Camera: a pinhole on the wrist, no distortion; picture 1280 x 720 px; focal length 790.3 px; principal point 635.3 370.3 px. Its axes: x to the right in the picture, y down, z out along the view. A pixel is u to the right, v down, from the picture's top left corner.
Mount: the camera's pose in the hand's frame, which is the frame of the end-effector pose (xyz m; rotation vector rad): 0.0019 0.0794 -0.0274 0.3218 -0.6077 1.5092
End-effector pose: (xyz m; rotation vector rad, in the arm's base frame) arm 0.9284 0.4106 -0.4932 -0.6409 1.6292 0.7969
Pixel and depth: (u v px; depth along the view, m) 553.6 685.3 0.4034
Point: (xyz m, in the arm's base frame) 1.2554 0.4995 -0.3292
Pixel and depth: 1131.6 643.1 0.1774
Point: 0.9906 0.5895 -0.4079
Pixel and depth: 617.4 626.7 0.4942
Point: 1.3334 0.5550 -0.3273
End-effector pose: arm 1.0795 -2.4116 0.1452 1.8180 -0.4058 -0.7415
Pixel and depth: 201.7 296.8 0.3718
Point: 0.9328 -2.4119 -0.1644
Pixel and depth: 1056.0 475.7 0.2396
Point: 0.8722 -2.5522 0.1650
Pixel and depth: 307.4 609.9 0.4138
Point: 0.7929 -2.3353 -0.1095
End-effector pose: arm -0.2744 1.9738 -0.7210 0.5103 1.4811 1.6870
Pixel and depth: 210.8 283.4 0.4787
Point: 0.0301 2.0927 -1.0490
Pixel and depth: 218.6 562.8 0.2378
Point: -0.1096 1.9532 -0.8285
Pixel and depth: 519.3 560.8 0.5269
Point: 0.1843 2.0118 -0.8577
